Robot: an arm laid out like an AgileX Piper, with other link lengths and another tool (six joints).
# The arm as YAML. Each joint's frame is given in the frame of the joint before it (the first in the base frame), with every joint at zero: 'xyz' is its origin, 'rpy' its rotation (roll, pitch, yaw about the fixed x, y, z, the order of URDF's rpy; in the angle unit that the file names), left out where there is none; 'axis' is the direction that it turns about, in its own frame. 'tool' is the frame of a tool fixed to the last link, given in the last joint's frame.
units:
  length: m
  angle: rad
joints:
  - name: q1
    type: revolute
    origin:
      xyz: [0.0, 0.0, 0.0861]
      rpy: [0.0, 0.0, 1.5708]
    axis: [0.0, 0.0, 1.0]
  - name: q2
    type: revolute
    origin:
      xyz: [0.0, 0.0, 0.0]
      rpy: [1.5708, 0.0, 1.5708]
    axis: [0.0, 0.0, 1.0]
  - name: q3
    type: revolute
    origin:
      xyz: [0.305, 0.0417, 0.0]
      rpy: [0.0, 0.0, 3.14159]
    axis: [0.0, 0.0, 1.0]
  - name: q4
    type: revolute
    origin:
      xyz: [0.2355, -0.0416, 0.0]
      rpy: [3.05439, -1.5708, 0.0]
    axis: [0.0, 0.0, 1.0]
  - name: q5
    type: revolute
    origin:
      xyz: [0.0, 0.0, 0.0]
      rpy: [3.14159, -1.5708, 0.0]
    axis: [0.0, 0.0, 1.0]
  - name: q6
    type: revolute
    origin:
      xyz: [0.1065, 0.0, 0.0]
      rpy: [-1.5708, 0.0, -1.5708]
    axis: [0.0, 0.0, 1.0]
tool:
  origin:
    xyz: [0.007, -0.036, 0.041]
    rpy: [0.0, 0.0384, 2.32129]
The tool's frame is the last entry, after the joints.
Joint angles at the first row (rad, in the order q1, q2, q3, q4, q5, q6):
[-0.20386, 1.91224, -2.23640, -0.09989, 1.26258, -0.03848]
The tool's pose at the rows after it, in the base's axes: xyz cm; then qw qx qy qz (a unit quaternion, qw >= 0):
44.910, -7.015, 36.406, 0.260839, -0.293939, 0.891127, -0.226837
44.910, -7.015, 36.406, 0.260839, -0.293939, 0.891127, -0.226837
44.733, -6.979, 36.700, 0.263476, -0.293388, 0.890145, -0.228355
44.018, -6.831, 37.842, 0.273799, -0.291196, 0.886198, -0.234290
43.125, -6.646, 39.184, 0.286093, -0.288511, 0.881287, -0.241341
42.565, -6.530, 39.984, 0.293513, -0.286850, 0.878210, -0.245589
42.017, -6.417, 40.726, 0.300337, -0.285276, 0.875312, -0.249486
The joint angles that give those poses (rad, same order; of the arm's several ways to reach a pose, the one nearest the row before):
[-0.20385, 1.91222, -2.23637, -0.09989, 1.26257, -0.03848]
[-0.20385, 1.91222, -2.23637, -0.09989, 1.26257, -0.03848]
[-0.20387, 1.90577, -2.23643, -0.09988, 1.26259, -0.03850]
[-0.20386, 1.88028, -2.23637, -0.09988, 1.26256, -0.03849]
[-0.20385, 1.84977, -2.23632, -0.09989, 1.26254, -0.03847]
[-0.20384, 1.83132, -2.23637, -0.09990, 1.26256, -0.03847]
[-0.20385, 1.81382, -2.23634, -0.09989, 1.26299, -0.03847]

